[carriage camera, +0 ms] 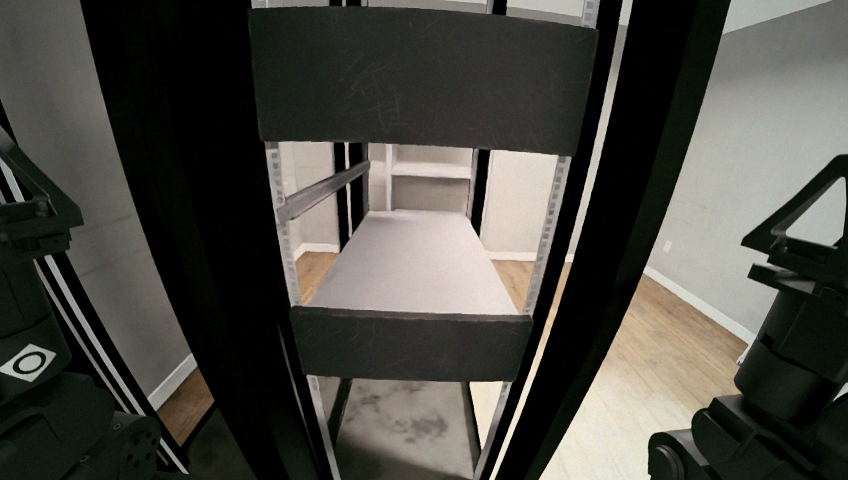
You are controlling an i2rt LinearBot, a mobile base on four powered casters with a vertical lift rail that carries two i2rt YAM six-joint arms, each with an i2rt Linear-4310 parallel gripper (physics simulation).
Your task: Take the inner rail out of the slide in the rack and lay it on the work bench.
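Places are measured from the left arm's base along level axes (x back, y right, z up), in centimetres.
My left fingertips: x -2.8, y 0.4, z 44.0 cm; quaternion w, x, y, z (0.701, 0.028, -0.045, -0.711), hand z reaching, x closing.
Observation:
Ahead of a thing's pixels: the offset from my left fingertips to its middle. "pt": to the spot under its first point.
A slim grey metal slide {pt dx -45.4, dy +10.2, dz -14.5 cm} [324, 189] runs from front to back along the left side of the rack {pt dx -28.7, dy +55.2, dz -12.3 cm} [553, 208], in the gap between two dark panels. Its inner rail cannot be told apart from the rest of the slide. My left gripper [42, 185] is at the left edge of the picture, outside the rack, partly cut off. My right gripper [786, 209] is at the right edge, also outside the rack and partly cut off. Both grippers are open, holding nothing that shows, and apart from the slide. The work bench does not show in this view.
A tall dark panel [422, 80] spans the rack above the slide. A unit with a pale top [416, 261] and a dark front {dx -27.6, dy +31.7, dz -43.5 cm} [410, 347] sits below it. Thick black posts [190, 178] [648, 148] flank the opening. White shelving [431, 171] stands behind the rack.

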